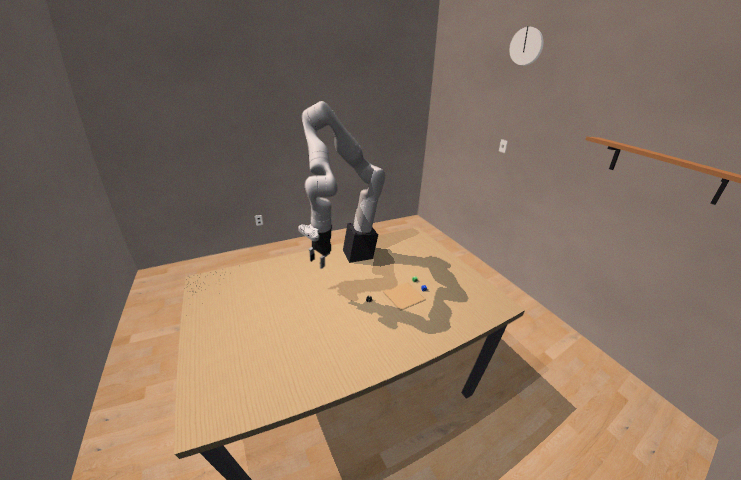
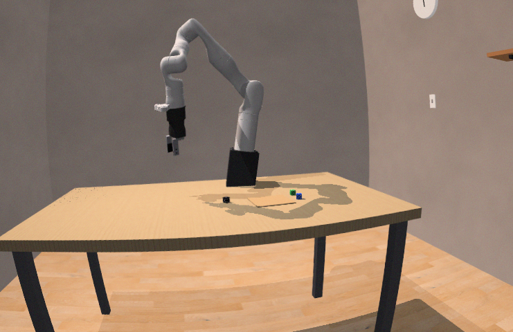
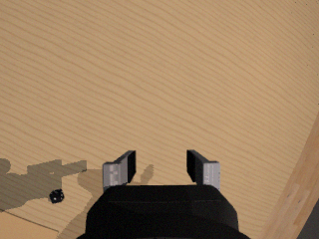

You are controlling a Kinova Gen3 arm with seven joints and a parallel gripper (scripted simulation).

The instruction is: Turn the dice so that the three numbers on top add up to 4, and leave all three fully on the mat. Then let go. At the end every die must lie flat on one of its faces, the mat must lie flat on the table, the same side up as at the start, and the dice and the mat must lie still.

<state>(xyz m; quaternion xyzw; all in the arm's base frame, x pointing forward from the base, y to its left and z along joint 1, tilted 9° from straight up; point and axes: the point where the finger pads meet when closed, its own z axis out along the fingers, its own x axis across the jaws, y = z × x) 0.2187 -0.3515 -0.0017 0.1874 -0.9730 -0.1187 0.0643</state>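
The black die is 190 mm below my hand, 180 mm to the left of it and 120 mm ahead of it. The rest, counted from my hand: tan mat 330 mm to the left, 200 mm below, 170 mm ahead; blue die 440 mm to the left, 190 mm below, 190 mm ahead; green die 440 mm to the left, 190 mm below, 110 mm ahead.
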